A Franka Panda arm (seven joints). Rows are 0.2 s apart.
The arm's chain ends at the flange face. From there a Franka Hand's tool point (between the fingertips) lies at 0.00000 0.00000 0.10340 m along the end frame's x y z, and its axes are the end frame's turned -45 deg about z.
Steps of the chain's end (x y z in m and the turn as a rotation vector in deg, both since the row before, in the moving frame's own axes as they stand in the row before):
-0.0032, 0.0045, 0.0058, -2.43, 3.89, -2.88
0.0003, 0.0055, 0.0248, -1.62, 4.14, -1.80
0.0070, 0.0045, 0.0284, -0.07, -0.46, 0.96
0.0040, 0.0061, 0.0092, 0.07, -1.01, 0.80
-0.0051, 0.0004, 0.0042, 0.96, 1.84, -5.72
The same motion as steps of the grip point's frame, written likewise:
-0.0034, 0.0089, 0.0055, -4.47, 1.03, -2.88
-0.0003, 0.0114, 0.0245, -4.07, 1.78, -1.80
0.0011, 0.0076, 0.0284, 0.28, -0.37, 0.96
-0.0027, 0.0058, 0.0092, 0.76, -0.66, 0.80
-0.0003, -0.0024, 0.0041, -0.62, 1.98, -5.72

